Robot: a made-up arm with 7 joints. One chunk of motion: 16 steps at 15 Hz.
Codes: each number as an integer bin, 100 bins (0 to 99) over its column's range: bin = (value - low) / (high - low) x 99, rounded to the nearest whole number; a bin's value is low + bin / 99 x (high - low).
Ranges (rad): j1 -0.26..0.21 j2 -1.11..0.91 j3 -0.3..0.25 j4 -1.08..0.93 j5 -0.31..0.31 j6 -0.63..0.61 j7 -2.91..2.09
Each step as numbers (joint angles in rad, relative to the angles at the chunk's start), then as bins.
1 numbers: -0.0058 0.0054 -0.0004 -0.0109 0.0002 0.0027 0.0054
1 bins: 54 55 54 53 50 51 58
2 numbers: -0.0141 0.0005 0.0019 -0.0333 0.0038 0.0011 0.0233
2 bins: 52 54 54 52 50 50 58
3 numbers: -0.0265 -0.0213 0.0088 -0.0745 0.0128 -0.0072 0.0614
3 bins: 49 53 56 50 52 50 59
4 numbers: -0.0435 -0.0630 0.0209 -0.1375 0.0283 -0.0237 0.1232
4 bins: 46 51 58 46 54 48 60
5 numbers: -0.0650 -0.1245 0.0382 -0.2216 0.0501 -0.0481 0.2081
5 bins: 41 48 61 42 57 46 62
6 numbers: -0.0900 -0.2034 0.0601 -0.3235 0.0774 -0.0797 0.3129
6 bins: 36 44 65 37 62 44 64
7 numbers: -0.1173 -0.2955 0.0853 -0.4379 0.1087 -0.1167 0.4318
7 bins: 30 40 69 32 67 41 66
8 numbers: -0.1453 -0.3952 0.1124 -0.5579 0.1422 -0.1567 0.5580
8 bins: 24 35 74 26 72 38 69
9 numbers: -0.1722 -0.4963 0.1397 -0.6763 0.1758 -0.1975 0.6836
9 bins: 18 30 79 20 78 35 71
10 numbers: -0.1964 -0.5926 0.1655 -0.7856 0.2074 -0.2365 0.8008
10 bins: 13 25 84 15 83 31 73
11 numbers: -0.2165 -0.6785 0.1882 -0.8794 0.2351 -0.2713 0.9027
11 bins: 9 21 88 10 87 29 75
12 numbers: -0.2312 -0.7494 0.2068 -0.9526 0.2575 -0.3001 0.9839
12 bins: 6 18 91 6 91 26 77
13 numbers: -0.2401 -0.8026 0.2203 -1.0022 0.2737 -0.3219 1.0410
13 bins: 4 15 94 4 93 25 78
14 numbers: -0.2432 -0.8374 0.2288 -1.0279 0.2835 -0.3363 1.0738
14 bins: 4 13 95 3 95 23 79
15 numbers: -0.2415 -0.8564 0.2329 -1.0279 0.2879 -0.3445 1.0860
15 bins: 4 12 96 3 95 23 79
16 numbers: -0.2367 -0.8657 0.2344 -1.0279 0.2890 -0.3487 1.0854
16 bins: 5 12 96 3 96 22 79
